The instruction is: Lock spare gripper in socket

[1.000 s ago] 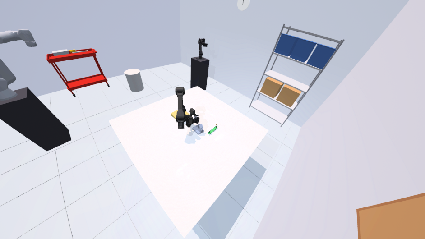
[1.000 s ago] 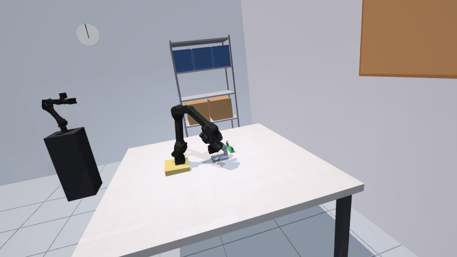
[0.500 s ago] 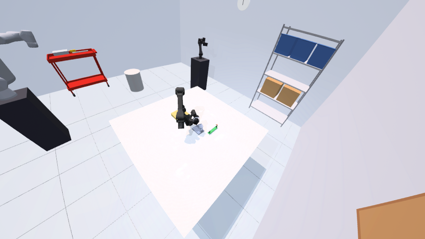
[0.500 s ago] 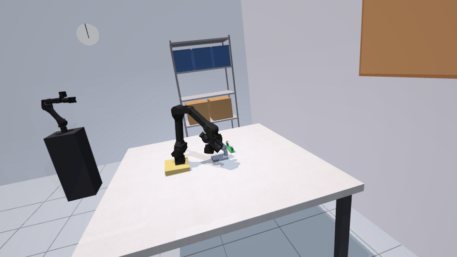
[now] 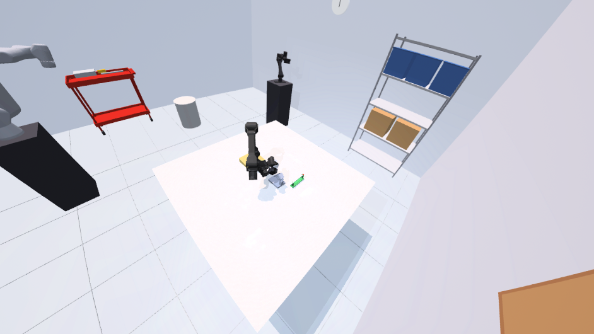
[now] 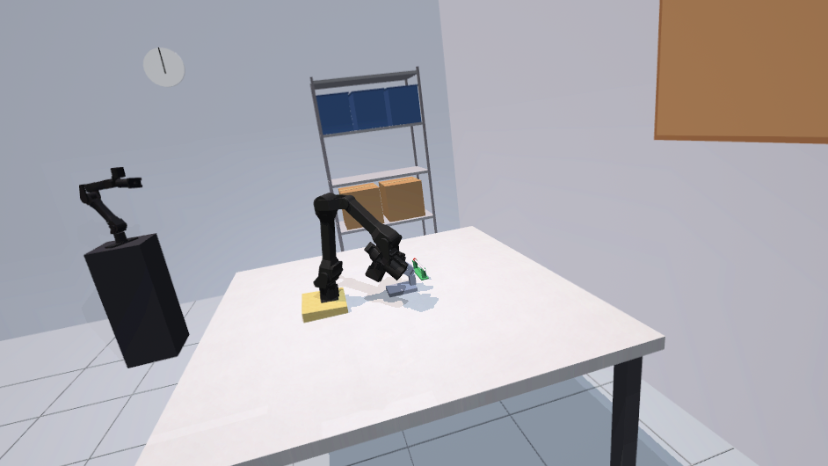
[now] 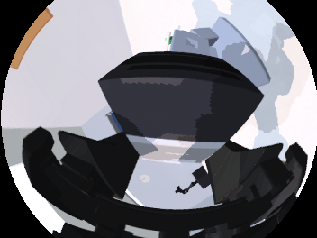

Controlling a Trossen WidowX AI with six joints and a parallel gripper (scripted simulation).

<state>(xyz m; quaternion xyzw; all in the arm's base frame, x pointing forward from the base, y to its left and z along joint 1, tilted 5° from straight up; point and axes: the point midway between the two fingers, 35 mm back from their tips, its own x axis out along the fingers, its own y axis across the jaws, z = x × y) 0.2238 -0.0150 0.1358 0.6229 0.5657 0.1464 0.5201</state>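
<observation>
My gripper tip is now 20 mm to the left of the spare gripper. From my gripper tip the other things lie so: green cradle 150 mm ahead, 100 mm to the left, 120 mm below; then grey mount 50 mm ahead, 10 mm to the right, 90 mm below.
</observation>
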